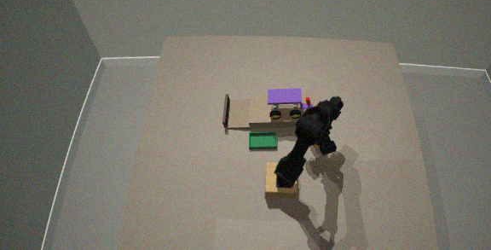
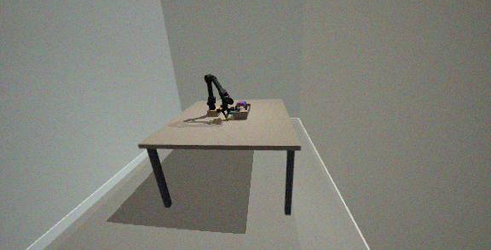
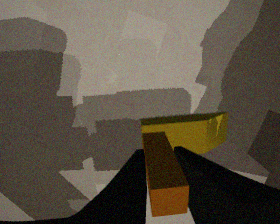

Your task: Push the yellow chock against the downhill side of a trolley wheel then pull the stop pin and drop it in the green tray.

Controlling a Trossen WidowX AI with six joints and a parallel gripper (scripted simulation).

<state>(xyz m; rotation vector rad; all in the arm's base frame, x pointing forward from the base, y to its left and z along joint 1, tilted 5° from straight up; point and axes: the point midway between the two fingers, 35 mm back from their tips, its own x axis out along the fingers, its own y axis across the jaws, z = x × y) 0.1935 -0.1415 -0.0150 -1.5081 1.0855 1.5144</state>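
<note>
Right now my gripper tip is 13 cm short of the red-headed stop pin, 5 cm to the right of it and 10 cm below it. From my gripper tip the other things lie so: yellow chock (2 cm ahead, 1 cm to the left, 1 cm below); then green tray (1 cm ahead, 23 cm to the left, 4 cm below); then purple-topped trolley (14 cm ahead, 15 cm to the left, 8 cm above).
</note>
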